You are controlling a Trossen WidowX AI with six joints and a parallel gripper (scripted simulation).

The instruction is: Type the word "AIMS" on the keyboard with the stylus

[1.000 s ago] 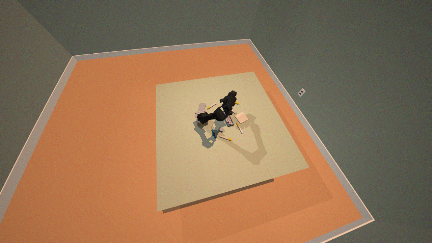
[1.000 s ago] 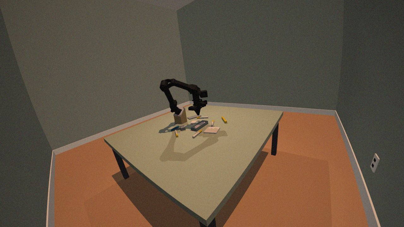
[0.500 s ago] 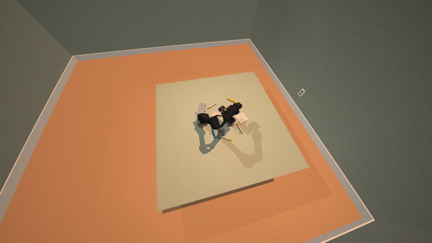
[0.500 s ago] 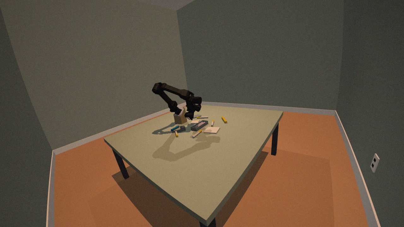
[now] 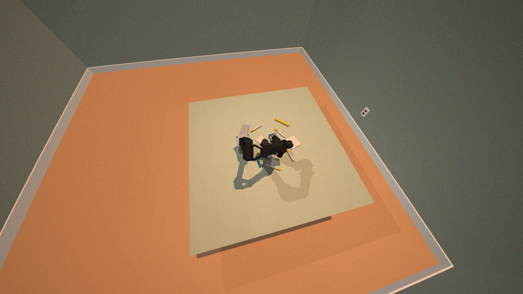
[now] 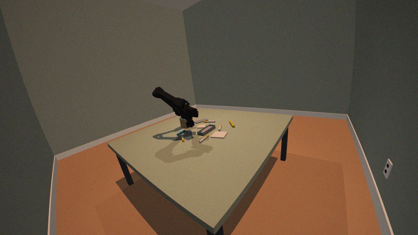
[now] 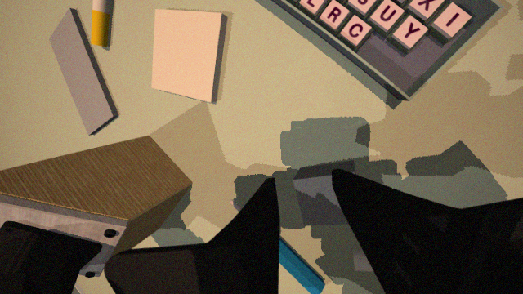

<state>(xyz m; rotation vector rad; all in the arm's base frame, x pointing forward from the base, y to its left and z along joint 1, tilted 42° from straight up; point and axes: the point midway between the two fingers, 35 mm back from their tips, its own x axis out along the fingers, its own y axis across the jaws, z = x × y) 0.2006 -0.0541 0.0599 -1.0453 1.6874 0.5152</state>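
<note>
Now: the small grey block 5 cm below my gripper tip, 3 cm to the right of it and 1 cm behind it. From my gripper tip the other things lie so: blue stylus (9 cm behind, 6 cm below, 3 cm to the right); then grey stylus tip (10 cm behind, 6 cm below); then yellow stick (31 cm to the left, 18 cm ahead, 6 cm below).
</note>
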